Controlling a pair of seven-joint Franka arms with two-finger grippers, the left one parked.
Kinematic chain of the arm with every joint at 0, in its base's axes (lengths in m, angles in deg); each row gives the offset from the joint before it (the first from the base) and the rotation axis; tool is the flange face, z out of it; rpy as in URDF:
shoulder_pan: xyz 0 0 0.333 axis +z
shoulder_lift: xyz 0 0 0 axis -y
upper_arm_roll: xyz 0 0 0.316 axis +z
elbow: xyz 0.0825 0 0 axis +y
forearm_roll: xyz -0.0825 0 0.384 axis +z
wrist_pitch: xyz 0 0 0 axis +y
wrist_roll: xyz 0.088 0 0 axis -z
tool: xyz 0 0 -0.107 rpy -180 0 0
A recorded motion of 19 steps. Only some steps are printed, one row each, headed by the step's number.
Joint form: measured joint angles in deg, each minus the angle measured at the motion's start. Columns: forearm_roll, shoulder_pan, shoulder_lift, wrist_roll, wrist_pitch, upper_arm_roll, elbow.
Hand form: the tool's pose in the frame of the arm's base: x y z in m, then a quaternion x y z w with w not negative. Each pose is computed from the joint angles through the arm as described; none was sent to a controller.
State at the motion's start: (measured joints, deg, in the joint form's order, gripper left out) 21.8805 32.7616 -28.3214 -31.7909 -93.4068 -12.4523 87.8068
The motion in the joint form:
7: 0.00 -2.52 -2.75 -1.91 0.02 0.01 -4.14
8: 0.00 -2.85 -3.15 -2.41 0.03 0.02 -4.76
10: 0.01 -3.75 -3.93 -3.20 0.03 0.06 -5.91
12: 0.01 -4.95 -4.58 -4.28 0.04 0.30 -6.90
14: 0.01 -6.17 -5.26 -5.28 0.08 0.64 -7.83
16: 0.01 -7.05 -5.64 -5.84 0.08 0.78 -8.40
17: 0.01 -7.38 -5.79 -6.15 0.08 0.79 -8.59
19: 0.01 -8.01 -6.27 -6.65 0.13 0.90 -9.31
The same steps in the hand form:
7: 0.6112 0.2597 0.3528 -0.89584 -0.38756 0.15667 0.15073
8: 0.6147 0.2576 0.3529 -0.89529 -0.38982 0.15391 0.15105
10: 0.6223 0.2506 0.3524 -0.89561 -0.39075 0.14881 0.15184
12: 0.6298 0.2417 0.3521 -0.89516 -0.39282 0.14354 0.15418
14: 0.6367 0.2331 0.3509 -0.89457 -0.39458 0.13944 0.15685
16: 0.6416 0.2256 0.3506 -0.89517 -0.39380 0.13619 0.15827
17: 0.6435 0.2224 0.3503 -0.89520 -0.39393 0.13503 0.15878
19: 0.6478 0.2176 0.3499 -0.89517 -0.39465 0.13218 0.15955

